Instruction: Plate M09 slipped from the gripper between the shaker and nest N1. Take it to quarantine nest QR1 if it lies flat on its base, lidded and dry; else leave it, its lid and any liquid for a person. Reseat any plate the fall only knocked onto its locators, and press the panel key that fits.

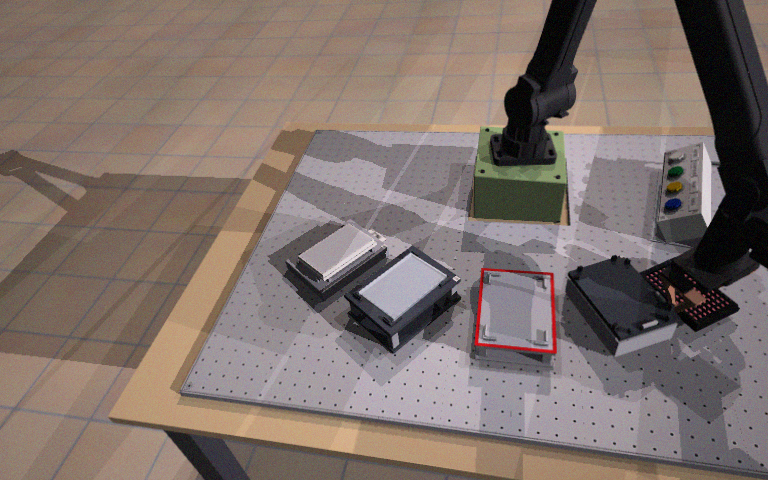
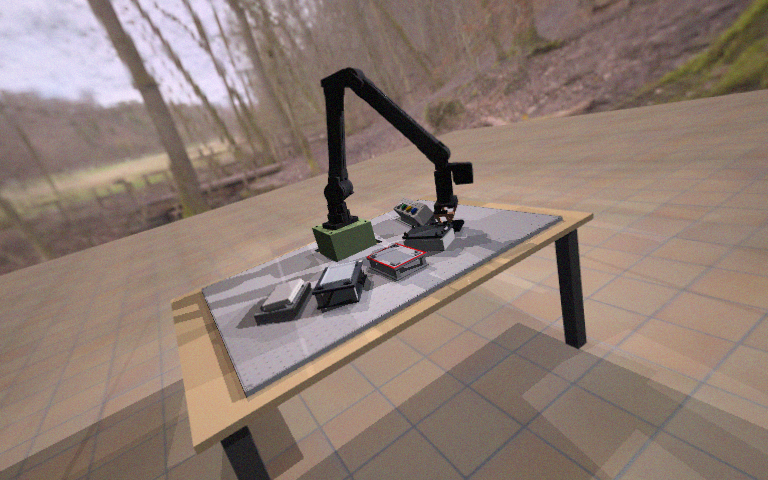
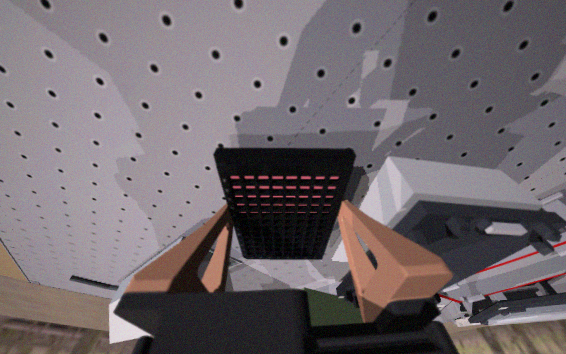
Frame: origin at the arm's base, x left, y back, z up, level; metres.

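Seen in the pictures: gripper, fingertip midpoint: point(image 1: 692, 298) point(image 3: 284, 205); arm's base, origin of the base link: point(image 1: 522, 152) point(image 2: 340, 224).
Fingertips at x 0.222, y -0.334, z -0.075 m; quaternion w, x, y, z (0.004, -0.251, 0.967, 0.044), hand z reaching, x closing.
Offsets run from my fingertips to a thing's top centre. "*": to the spot under its first point.
My gripper point(image 1: 683, 295) point(image 2: 445, 215) point(image 3: 284, 205) is shut on a black plate {dx -0.006, dy +0.014, dz +0.009 m} point(image 1: 718, 308) point(image 3: 285, 162) with rows of pink wells; its orange fingers press the two long sides. The plate looks roughly level and slightly above the perforated board, though the gap is hard to judge. No label is readable, and I cannot tell whether a clear lid covers it. The black-topped, pale-sided box {* dx -0.130, dy -0.027, dz +0.036 m} point(image 1: 617, 300) point(image 2: 433, 240) point(image 3: 465, 187), apparently the shaker, is close beside it. The red-outlined nest point(image 1: 555, 316) point(image 2: 396, 257) stands past that box. No liquid on the board is discernible.
A dark raised nest {dx -0.468, dy +0.027, dz +0.039 m} point(image 1: 390, 330) point(image 2: 339, 297) bears a pale plate. Farther left, a grey nest {dx -0.598, dy +0.145, dz +0.015 m} point(image 1: 325, 288) point(image 2: 282, 314) bears a white-topped plate. The key panel {dx +0.070, dy +0.239, dz +0.065 m} point(image 1: 682, 192) point(image 2: 413, 211), with white, green, yellow and blue keys, stands behind the gripper, right of the green arm base point(image 1: 518, 195) point(image 2: 345, 240).
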